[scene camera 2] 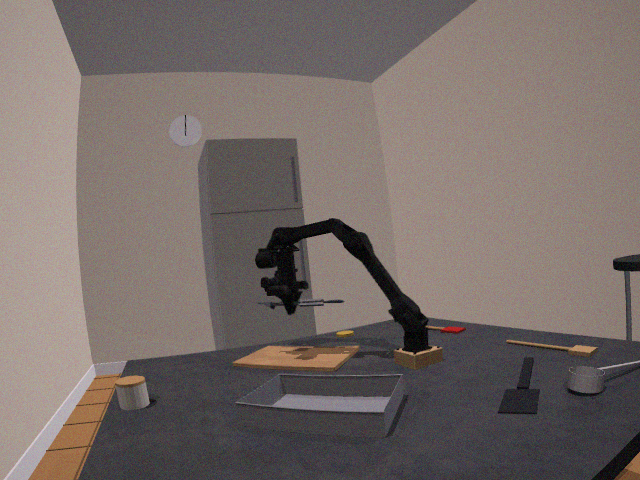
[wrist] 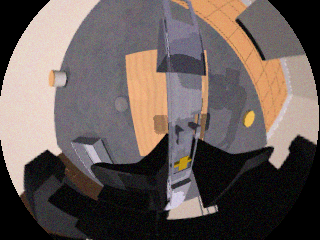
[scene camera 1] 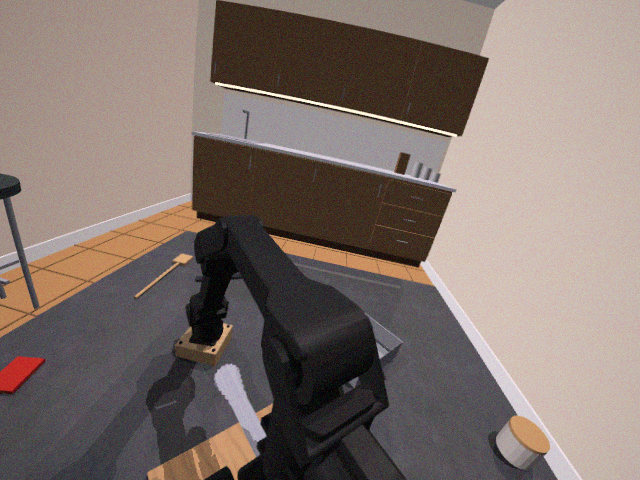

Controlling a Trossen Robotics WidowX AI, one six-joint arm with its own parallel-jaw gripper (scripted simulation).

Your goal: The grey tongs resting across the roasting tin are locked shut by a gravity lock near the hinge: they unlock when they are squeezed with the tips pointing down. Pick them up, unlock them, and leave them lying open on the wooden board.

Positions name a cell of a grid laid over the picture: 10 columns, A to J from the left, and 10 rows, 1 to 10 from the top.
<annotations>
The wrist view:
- my gripper: F6
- wooden board: E4
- roasting tin: C7
</annotations>
